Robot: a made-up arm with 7 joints. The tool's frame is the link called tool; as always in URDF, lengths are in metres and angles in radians. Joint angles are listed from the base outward. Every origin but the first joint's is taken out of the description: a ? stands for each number. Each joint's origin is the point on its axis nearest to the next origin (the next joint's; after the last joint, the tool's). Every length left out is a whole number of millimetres.
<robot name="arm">
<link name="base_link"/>
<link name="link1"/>
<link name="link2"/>
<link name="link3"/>
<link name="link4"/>
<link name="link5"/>
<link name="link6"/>
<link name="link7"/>
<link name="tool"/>
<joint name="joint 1" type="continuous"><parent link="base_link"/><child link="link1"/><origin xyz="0 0 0.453" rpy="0 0 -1.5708"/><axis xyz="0 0 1"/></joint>
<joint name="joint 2" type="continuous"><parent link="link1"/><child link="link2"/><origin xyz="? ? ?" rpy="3.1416 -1.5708 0"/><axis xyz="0 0 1"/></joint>
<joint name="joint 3" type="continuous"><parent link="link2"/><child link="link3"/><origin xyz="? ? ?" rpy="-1.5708 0 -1.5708"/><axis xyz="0 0 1"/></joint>
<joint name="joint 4" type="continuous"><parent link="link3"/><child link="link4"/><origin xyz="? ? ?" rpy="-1.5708 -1.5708 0"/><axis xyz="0 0 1"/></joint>
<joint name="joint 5" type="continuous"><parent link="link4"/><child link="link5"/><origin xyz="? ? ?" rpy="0 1.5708 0"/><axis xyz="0 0 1"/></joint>
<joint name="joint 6" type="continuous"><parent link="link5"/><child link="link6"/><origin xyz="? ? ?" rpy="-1.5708 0 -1.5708"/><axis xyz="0 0 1"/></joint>
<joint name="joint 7" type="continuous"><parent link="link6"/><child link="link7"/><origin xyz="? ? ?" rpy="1.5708 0 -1.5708"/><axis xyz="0 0 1"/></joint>
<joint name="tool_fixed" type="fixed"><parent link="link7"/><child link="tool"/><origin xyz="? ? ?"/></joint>
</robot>
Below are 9 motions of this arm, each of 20 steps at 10 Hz.
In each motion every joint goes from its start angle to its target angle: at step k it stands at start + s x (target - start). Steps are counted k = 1, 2, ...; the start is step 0. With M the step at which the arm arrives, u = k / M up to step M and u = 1 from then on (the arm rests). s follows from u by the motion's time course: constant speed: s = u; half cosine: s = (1 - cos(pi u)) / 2; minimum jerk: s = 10 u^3 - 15 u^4 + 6 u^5.
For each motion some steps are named. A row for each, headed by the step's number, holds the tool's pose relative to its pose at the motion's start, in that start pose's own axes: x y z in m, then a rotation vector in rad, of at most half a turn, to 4 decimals.
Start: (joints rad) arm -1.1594 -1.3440 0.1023 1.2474 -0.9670 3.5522 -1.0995
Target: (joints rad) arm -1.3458 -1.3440 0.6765 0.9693 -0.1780 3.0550 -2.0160
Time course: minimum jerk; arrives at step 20
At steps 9, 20:
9: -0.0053 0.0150 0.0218 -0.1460 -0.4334 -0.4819
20: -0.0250 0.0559 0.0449 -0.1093 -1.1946 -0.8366

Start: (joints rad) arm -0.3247 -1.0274 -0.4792 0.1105 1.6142 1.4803 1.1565
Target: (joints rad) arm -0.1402 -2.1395 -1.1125 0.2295 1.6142 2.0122 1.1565
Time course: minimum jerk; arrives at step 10
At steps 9, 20:
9: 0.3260 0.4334 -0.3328 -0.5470 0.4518 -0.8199
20: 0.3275 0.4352 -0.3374 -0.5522 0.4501 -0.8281

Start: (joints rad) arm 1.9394 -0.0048 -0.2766 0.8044 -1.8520 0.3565 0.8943
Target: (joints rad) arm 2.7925 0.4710 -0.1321 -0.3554 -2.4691 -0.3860 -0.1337
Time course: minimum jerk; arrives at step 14
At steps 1, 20:
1: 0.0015 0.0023 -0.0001 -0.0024 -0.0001 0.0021
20: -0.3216 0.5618 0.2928 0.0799 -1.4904 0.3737

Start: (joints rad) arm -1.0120 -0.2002 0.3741 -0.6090 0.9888 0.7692 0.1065
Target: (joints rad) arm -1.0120 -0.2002 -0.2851 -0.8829 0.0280 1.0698 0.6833
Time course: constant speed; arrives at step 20
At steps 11, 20:
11: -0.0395 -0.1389 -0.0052 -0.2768 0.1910 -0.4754
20: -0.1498 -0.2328 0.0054 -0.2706 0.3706 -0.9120

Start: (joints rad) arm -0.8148 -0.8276 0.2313 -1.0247 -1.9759 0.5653 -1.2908
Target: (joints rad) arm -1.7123 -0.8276 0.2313 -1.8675 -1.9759 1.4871 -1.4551
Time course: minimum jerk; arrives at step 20
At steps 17, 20:
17: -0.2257 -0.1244 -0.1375 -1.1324 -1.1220 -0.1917
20: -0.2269 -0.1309 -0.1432 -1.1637 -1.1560 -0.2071

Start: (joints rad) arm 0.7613 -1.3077 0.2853 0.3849 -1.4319 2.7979 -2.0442
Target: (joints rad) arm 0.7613 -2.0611 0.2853 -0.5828 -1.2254 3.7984 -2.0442
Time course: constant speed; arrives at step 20
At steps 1, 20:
1: 0.0086 -0.0016 -0.0109 -0.0293 -0.0348 -0.0084
20: 0.1720 0.0488 -0.2324 -0.6896 -0.5126 -0.3188

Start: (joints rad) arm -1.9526 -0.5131 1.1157 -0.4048 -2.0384 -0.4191 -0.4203
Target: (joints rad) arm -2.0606 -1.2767 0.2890 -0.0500 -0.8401 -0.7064 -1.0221
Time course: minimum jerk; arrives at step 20
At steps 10, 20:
10: 0.1159 -0.2368 0.1413 0.0178 -0.2831 -0.6804
20: 0.1046 -0.4514 0.4231 0.2712 -0.7992 -1.3020

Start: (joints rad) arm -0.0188 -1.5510 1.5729 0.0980 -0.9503 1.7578 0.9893
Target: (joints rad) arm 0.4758 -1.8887 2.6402 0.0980 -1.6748 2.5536 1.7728
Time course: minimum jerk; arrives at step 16
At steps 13, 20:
13: -0.2297 0.2482 -0.1050 0.2790 0.1073 1.0561
20: -0.2404 0.2606 -0.1156 0.2938 0.1168 1.1008

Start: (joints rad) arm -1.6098 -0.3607 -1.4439 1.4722 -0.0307 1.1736 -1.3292
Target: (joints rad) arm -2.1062 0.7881 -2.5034 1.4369 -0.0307 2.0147 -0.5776
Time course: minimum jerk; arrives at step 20
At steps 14, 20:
14: -0.6644 -0.3852 -0.3010 -0.9778 -1.0210 1.4140
20: -0.6701 -0.5268 -0.3746 -1.1619 -1.2703 1.5276

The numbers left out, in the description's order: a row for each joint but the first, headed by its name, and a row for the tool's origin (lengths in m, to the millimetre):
joint 2: 0.061 0 0
joint 3: 0.336 0 0
joint 4: 0.017 0.052 0
joint 5: 0.322 -0.02 0
joint 6: 0.076 0 0
joint 7: -0.012 -0.085 0
tool: 0 0 0

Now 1 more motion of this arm.
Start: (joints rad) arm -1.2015 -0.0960 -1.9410 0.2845 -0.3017 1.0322 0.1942
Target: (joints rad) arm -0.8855 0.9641 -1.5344 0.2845 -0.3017 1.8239 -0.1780
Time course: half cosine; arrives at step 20
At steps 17, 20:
17: -0.4937 0.4090 0.0368 -0.4577 0.1675 0.6203
20: -0.5317 0.4152 0.0265 -0.5105 0.1636 0.6401

